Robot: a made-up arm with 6 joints. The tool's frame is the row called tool.
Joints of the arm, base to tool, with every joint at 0 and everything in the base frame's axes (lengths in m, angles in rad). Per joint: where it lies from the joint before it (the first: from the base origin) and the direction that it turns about. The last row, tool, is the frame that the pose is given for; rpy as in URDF.
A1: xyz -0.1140 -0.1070 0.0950 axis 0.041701 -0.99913 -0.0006
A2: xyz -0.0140 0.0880 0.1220 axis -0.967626 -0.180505 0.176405
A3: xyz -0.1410 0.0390 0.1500 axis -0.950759 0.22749 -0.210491
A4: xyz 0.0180 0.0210 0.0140 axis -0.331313 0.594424 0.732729
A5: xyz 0.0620 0.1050 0.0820 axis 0 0 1
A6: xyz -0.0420 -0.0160 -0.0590 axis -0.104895 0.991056 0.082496
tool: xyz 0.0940 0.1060 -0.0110 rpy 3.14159 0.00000 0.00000
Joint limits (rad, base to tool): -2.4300..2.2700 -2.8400..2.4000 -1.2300..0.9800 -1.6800..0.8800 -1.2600..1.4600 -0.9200..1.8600
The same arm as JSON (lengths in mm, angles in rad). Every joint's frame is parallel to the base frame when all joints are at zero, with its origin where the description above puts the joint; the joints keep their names.
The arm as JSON. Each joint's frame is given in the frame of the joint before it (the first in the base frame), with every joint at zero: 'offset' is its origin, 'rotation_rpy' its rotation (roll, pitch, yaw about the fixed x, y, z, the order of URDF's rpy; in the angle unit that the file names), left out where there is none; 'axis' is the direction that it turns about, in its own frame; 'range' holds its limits. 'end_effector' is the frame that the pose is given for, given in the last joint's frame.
{
  "length_unit": "mm",
  "angle_unit": "rad",
  "chain": [
    {
      "id": "A1",
      "offset": [
        -114.0,
        -107.0,
        95.0
      ],
      "axis": [
        0.041701,
        -0.99913,
        -0.0006
      ],
      "range": [
        -2.43,
        2.27
      ]
    },
    {
      "id": "A2",
      "offset": [
        -14.0,
        88.0,
        122.0
      ],
      "axis": [
        -0.967626,
        -0.180505,
        0.176405
      ],
      "range": [
        -2.84,
        2.4
      ]
    },
    {
      "id": "A3",
      "offset": [
        -141.0,
        39.0,
        150.0
      ],
      "axis": [
        -0.950759,
        0.22749,
        -0.210491
      ],
      "range": [
        -1.23,
        0.98
      ]
    },
    {
      "id": "A4",
      "offset": [
        18.0,
        21.0,
        14.0
      ],
      "axis": [
        -0.331313,
        0.594424,
        0.732729
      ],
      "range": [
        -1.68,
        0.88
      ]
    },
    {
      "id": "A5",
      "offset": [
        62.0,
        105.0,
        82.0
      ],
      "axis": "+z",
      "range": [
        -1.26,
        1.46
      ]
    },
    {
      "id": "A6",
      "offset": [
        -42.0,
        -16.0,
        -59.0
      ],
      "axis": [
        -0.104895,
        0.991056,
        0.082496
      ],
      "range": [
        -0.92,
        1.86
      ]
    }
  ],
  "end_effector": {
    "offset": [
      94.0,
      106.0,
      -11.0
    ],
    "rotation_rpy": [
      3.1416,
      0.0,
      0.0
    ]
  }
}

